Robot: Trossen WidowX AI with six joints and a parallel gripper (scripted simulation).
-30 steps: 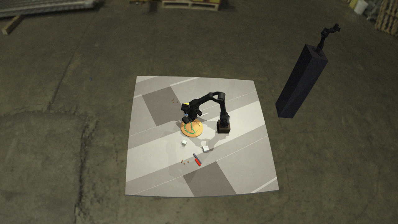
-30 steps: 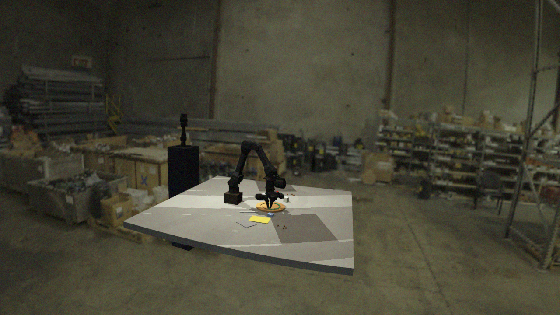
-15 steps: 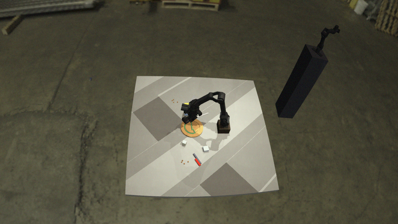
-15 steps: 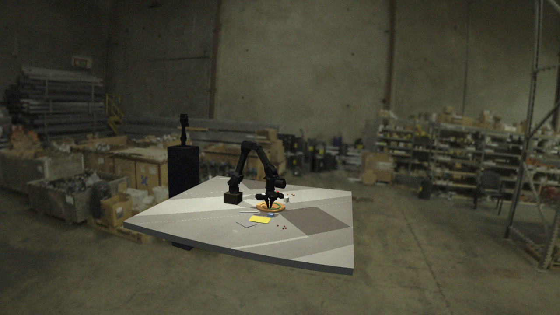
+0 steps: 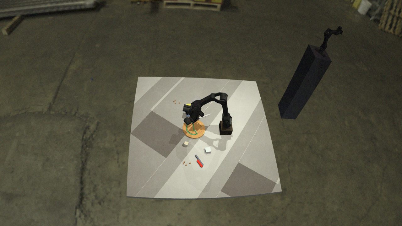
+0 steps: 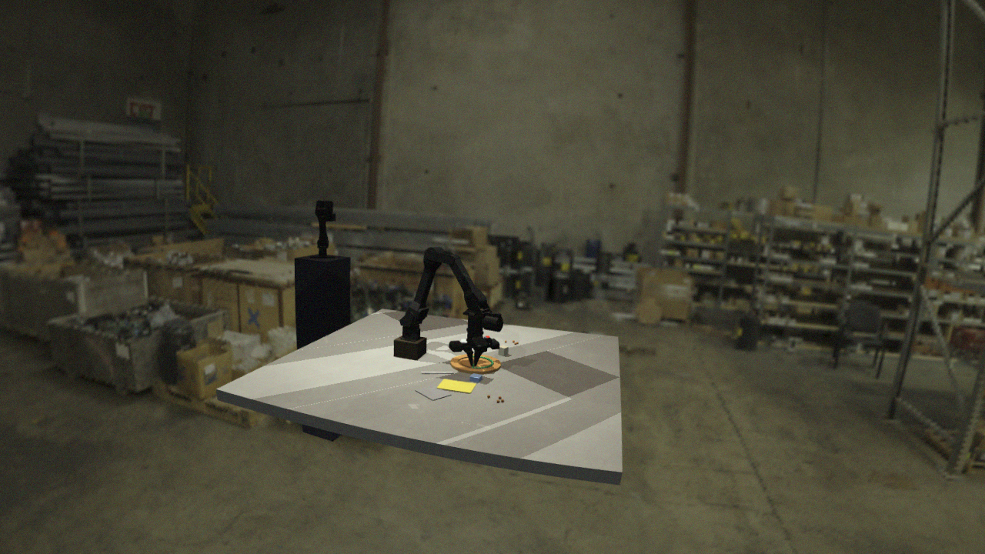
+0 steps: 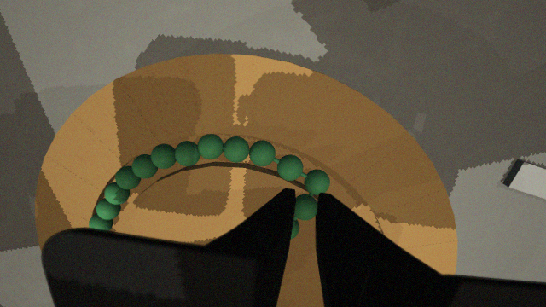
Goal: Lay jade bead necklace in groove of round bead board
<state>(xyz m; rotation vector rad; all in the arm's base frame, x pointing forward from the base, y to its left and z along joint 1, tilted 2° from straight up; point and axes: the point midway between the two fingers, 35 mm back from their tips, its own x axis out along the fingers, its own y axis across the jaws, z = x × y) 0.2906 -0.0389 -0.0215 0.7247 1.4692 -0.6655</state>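
Right now the blue block is 100 mm to the right of my gripper tip, 40 mm ahead of it and 10 mm below it. Round my gripper tip: yellow pad 180 mm to the right, 10 mm below, 10 mm ahead; then white strip 110 mm behind, 100 mm to the right, 10 mm below; then cream cube 230 mm to the left, 50 mm ahead.
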